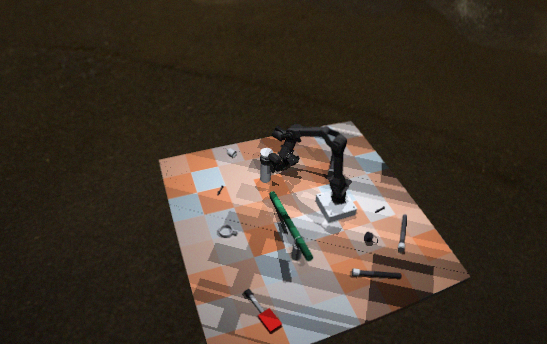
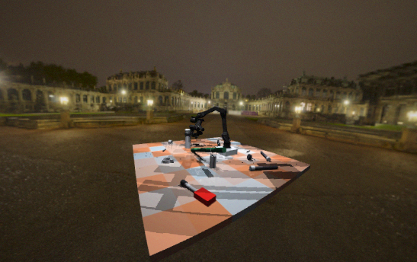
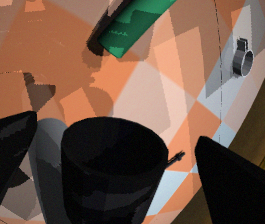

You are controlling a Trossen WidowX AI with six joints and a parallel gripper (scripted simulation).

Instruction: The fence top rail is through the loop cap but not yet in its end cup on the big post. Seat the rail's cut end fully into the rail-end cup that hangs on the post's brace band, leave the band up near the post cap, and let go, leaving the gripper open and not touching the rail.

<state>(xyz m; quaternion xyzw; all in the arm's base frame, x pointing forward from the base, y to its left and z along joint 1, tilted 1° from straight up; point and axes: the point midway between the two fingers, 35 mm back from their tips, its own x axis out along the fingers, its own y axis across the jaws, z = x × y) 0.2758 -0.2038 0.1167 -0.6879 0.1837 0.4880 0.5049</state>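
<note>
Now: the black rail-end cup 3 cm to the right of my gripper tip and 2 cm above it. Round my gripper tip: grey line post 45 cm to the left, 3 cm below, 2 cm ahead; red-headed mallet 67 cm to the left, 26 cm ahead, 12 cm below; dark fitting 45 cm to the left, 39 cm behind, 12 cm below.
</note>
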